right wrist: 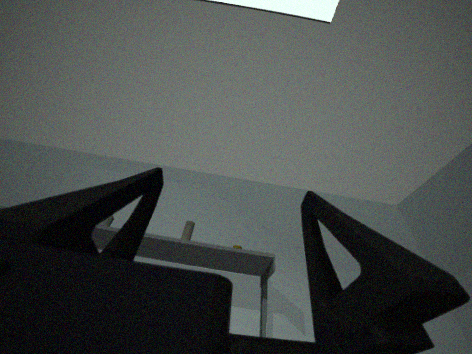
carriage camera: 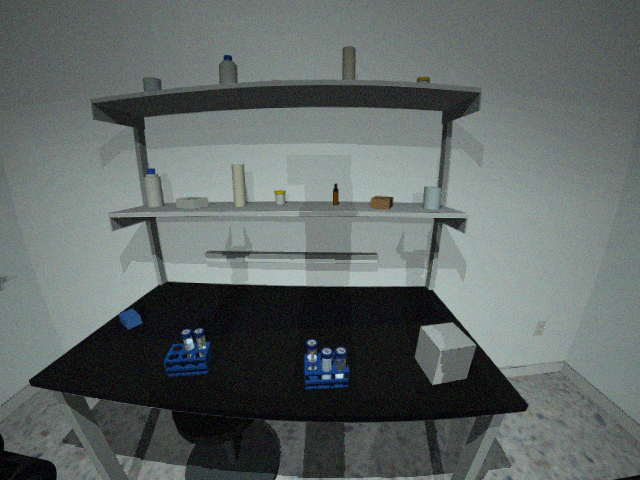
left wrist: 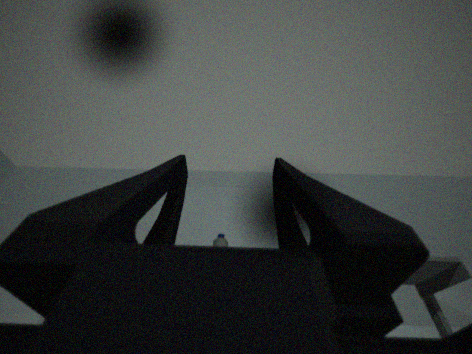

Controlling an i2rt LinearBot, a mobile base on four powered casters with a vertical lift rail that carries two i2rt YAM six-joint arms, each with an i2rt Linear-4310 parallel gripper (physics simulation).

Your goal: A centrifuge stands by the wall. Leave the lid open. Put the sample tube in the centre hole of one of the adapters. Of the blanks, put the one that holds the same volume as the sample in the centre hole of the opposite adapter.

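Places are measured from the left arm's base along level axes (x ahead, y left, z up), in millimetres.
Pixels of known places: left gripper, fingertip midpoint: (left wrist: 230,165); right gripper, fingertip midpoint: (right wrist: 234,187).
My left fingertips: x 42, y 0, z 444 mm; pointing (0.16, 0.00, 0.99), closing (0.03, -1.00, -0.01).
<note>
Behind a point stands the place of what it marks.
In the carriage camera, a blue rack (carriage camera: 187,367) @[x 480, y 93, z -157 mm] at the left of the black table holds two blue-capped tubes (carriage camera: 187,341) @[x 525, y 103, z -93 mm] (carriage camera: 200,338) @[x 536, y 62, z -86 mm]. A second blue rack (carriage camera: 326,383) @[x 477, y -338, z -182 mm] right of the middle holds three blue-capped tubes (carriage camera: 311,351) @[x 506, y -293, z -86 mm] (carriage camera: 326,360) @[x 471, y -337, z -87 mm] (carriage camera: 340,359) @[x 476, y -376, z -87 mm]. Which tube is the sample and which are blanks I cannot tell. The centrifuge does not show in these views. My left gripper (left wrist: 230,165) @[x 42, y 0, z 444 mm] is partly open and empty, pointing up at wall and ceiling. My right gripper (right wrist: 234,187) @[x 50, y -650, z 433 mm] is wide open and empty, also pointing up. Both are away from the racks.
A white box (carriage camera: 445,356) @[x 474, y -677, z -81 mm] stands at the right of the black table (carriage camera: 248,320) @[x 795, y -7, z -188 mm], a small blue block (carriage camera: 130,318) @[x 692, y 472, z -147 mm] at its left edge. Two shelves (carriage camera: 289,209) @[x 870, y -187, z 269 mm] (carriage camera: 289,87) @[x 847, y -199, z 707 mm] with bottles and jars stand above its back. A dark stool (carriage camera: 232,434) @[x 496, y 3, z -492 mm] is under the front edge.
</note>
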